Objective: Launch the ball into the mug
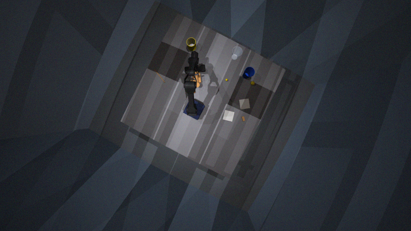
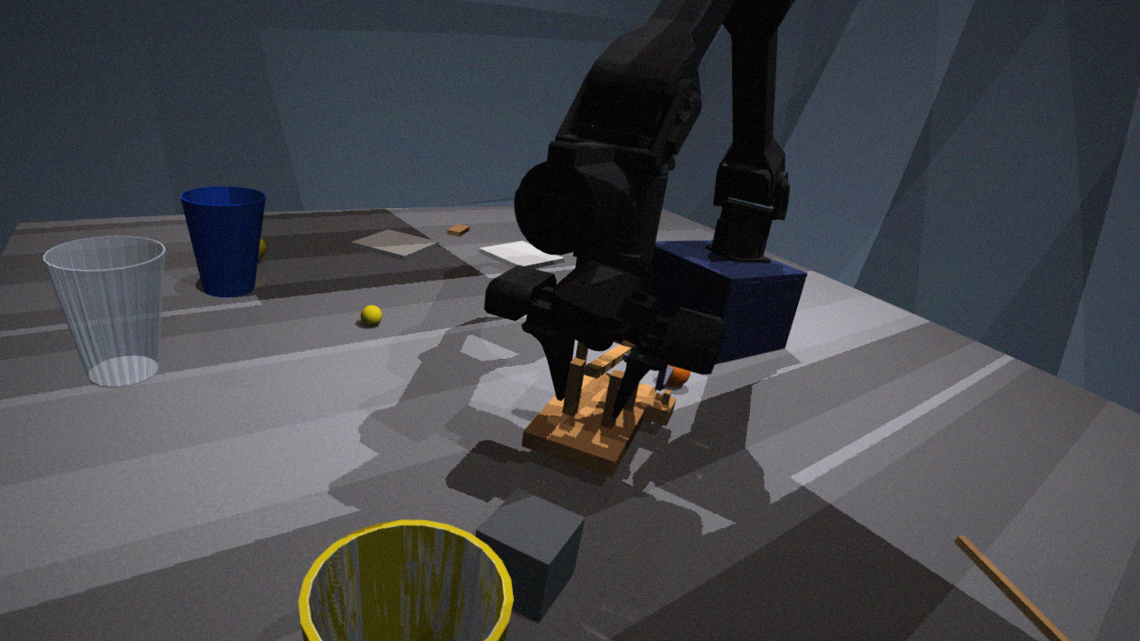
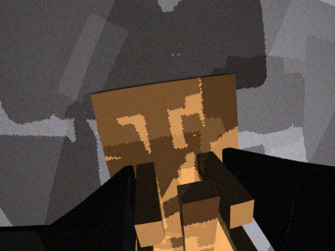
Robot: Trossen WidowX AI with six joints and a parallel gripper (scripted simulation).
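The orange ball is 16 cm behind my gripper tip, 9 cm to the right of it and 3 cm below it. Also, from my gripper tip: grey cube (13 cm to the left, 10 cm ahead, 2 cm below); wooden catapult (6 cm behind, 4 cm to the right, 2 cm above); yellow mug (20 cm to the left, 19 cm ahead, 2 cm below).
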